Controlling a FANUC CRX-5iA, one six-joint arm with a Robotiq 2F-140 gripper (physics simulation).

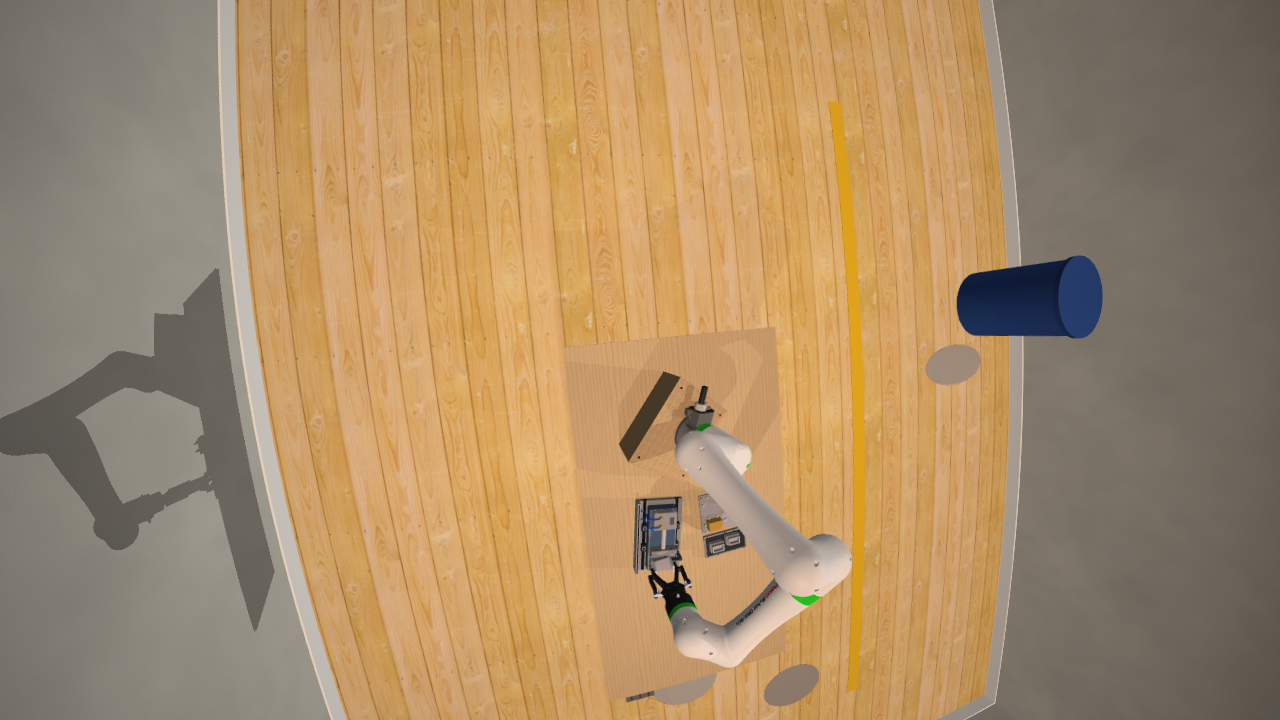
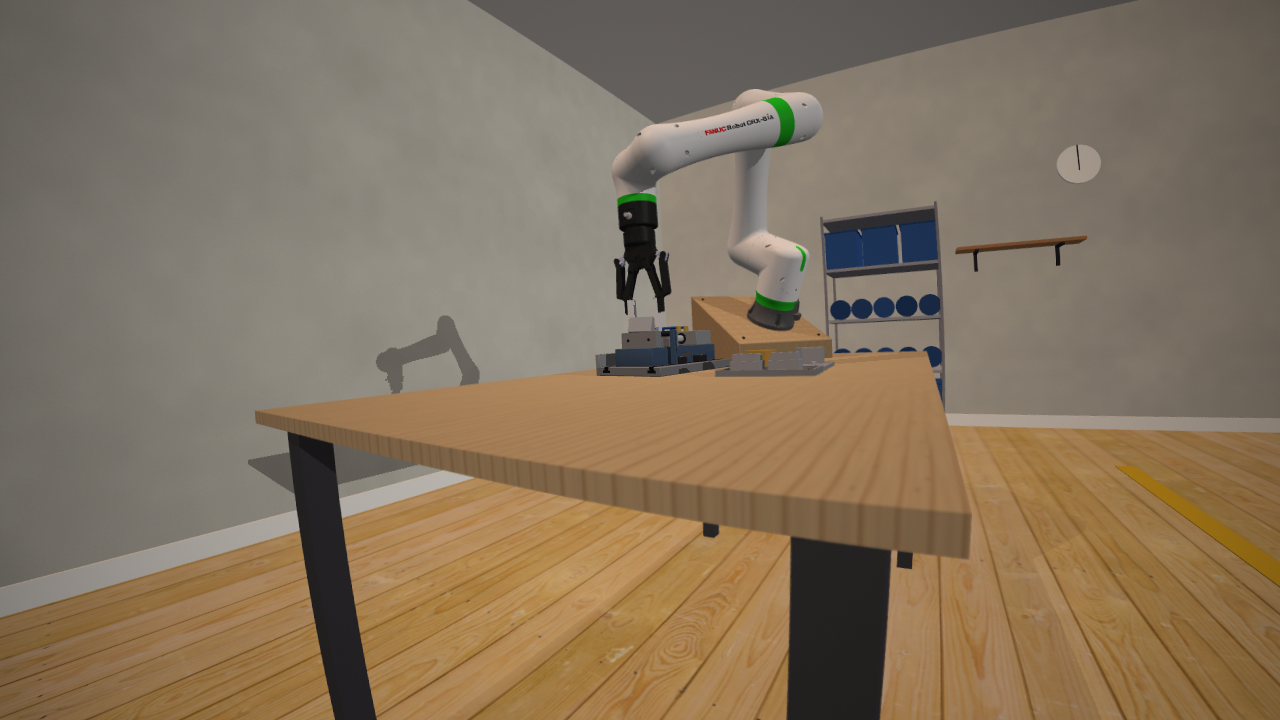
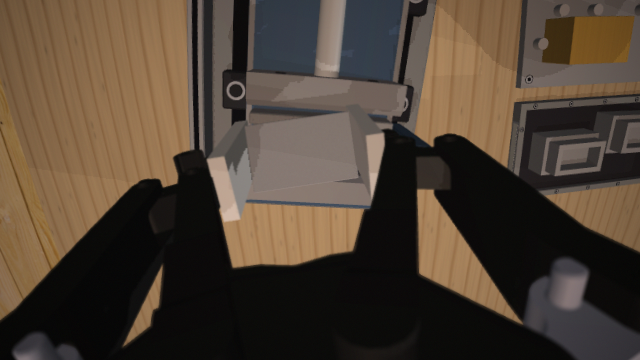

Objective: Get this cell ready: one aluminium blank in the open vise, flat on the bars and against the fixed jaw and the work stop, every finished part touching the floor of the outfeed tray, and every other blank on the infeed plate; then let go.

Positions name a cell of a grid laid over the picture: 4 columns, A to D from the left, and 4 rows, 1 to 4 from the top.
my gripper: image 1 C4; image 2 C2; image 3 B2
